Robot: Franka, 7 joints.
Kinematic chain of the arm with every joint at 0, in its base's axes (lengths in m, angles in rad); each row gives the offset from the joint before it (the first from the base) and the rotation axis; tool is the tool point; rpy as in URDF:
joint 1: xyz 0 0 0.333 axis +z
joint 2: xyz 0 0 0 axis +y
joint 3: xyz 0 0 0.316 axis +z
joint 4: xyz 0.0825 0 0 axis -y
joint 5: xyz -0.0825 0 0.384 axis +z
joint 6: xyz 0 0 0 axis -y
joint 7: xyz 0.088 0 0 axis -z
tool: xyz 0 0 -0.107 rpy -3.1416 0 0
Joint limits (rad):
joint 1: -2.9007..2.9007
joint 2: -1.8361..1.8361
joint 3: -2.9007..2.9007
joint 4: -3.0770..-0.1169
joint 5: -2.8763..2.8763
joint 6: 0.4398..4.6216
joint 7: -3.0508..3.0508
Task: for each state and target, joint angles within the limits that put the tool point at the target. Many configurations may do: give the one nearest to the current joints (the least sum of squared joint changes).
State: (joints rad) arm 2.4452 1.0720 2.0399 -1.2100 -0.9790 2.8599 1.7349
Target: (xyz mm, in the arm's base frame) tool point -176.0 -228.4 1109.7
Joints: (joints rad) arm 2.6393 0.5012 2.3388 -0.9600 -0.9471 2.8418 1.7349
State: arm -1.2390 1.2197 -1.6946 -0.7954 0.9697 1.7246 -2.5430
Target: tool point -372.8 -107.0 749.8
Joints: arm -1.3571 1.0398 -2.4444 -1.7135 0.6235 1.2911 -2.5430
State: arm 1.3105 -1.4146 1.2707 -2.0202 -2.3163 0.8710 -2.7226
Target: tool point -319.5 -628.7 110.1
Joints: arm 1.7962 -1.8361 1.8822 -1.4050 -2.6123 1.0623 -2.7226
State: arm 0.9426 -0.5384 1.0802 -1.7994 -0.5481 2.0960 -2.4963
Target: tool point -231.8 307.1 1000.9
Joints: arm 0.8746 -0.5351 0.7627 -1.2601 -0.5826 2.2412 -2.4963
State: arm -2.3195 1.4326 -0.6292 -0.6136 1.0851 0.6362 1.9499
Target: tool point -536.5 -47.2 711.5
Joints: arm -2.7967 0.5842 -0.9591 -0.5473 0.9934 0.4660 1.9499
